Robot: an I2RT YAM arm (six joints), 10 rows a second.
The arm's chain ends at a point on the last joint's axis. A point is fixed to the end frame.
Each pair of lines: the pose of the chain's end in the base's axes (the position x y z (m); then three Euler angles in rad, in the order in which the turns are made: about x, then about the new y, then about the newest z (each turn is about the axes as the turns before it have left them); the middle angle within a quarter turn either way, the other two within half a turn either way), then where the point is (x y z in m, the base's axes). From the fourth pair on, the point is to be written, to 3 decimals.
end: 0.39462, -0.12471, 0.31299, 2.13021, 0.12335, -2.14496
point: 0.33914 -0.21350 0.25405
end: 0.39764, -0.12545, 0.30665, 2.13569, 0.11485, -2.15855
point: 0.34122 -0.21402 0.24826
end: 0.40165, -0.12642, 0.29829, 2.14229, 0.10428, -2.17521
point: 0.34409 -0.21471 0.24060
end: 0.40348, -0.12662, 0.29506, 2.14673, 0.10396, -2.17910
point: 0.346 -0.215 0.237
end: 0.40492, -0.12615, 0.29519, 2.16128, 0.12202, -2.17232
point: 0.349 -0.214 0.235
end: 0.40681, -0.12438, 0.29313, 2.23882, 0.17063, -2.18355
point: 0.356 -0.210 0.225
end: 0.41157, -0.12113, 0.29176, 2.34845, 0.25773, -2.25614
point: 0.371 -0.205 0.216
